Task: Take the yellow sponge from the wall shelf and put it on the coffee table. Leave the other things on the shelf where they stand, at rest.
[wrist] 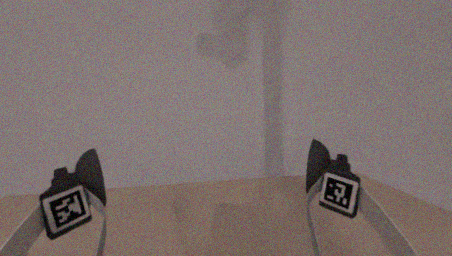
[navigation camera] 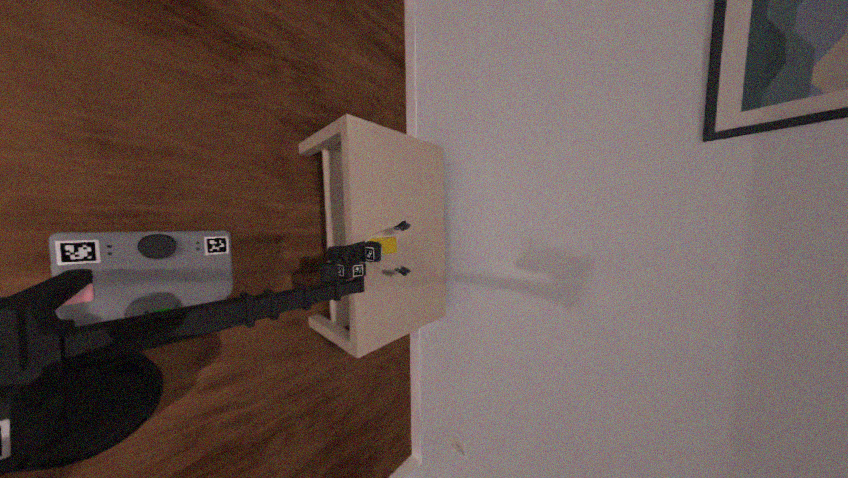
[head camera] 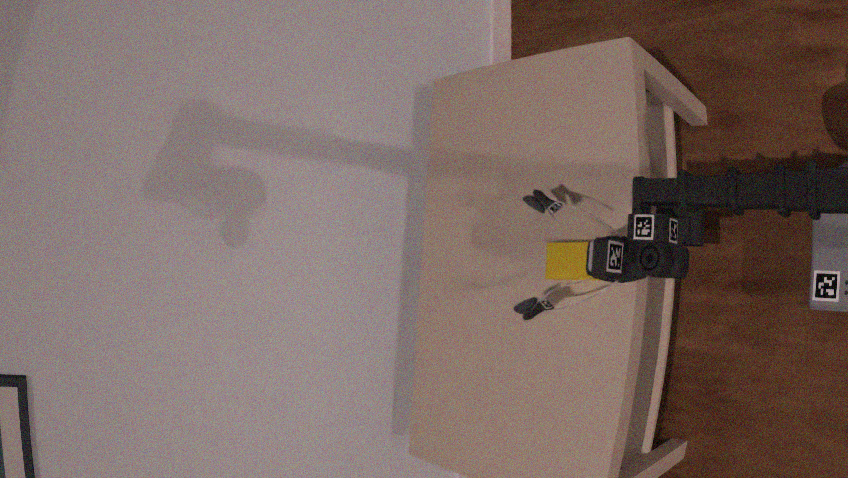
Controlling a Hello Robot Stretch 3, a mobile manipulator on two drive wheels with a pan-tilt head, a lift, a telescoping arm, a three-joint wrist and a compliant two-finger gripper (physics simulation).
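Seen in the pictures: gripper, fingertip midpoint: [navigation camera: 409,248] [head camera: 521,254]; robot's base, link origin: [navigation camera: 158,245].
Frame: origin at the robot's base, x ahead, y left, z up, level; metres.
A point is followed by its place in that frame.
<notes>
The yellow sponge [head camera: 565,260] @[x -0.019, y -0.601, z 0.495 m] [navigation camera: 387,245] @[x -0.017, y -0.598, z 0.495 m] lies on the pale wooden coffee table [head camera: 510,385] @[x 0.227, y -0.730, z 0.451 m] [navigation camera: 391,172] @[x 0.284, y -0.661, z 0.450 m] [wrist: 160,235]. Its near end is partly hidden under the dark gripper body in the head camera view. My gripper [head camera: 536,254] @[x -0.022, y -0.614, z 0.604 m] [navigation camera: 403,248] @[x -0.022, y -0.614, z 0.604 m] [wrist: 208,163] @[x -0.022, y -0.614, z 0.604 m] is open and empty, held above the table with its fingers spread wide. Seen from above, one finger stands on each side of the sponge, apart from it, and the fingertips reach past its far end. The sponge does not show in the wrist view. The wall shelf does not show in these views.
The wall [head camera: 237,332] @[x 0.192, y -1.189, z 0.822 m] [navigation camera: 564,178] @[x 0.257, y -1.189, z 0.971 m] [wrist: 165,100] rises behind the table's far edge. A framed picture [head camera: 22,415] @[x 0.393, y -1.165, z 1.361 m] [navigation camera: 709,89] @[x 0.462, y -1.165, z 1.352 m] hangs on it. The dark telescoping arm [head camera: 766,191] @[x -0.101, y -0.174, z 0.678 m] [navigation camera: 231,314] @[x -0.102, y -0.086, z 0.683 m] crosses the table's front edge. The grey robot base [navigation camera: 139,279] @[x -0.089, y 0.038, z 0.159 m] stands on the wooden floor.
</notes>
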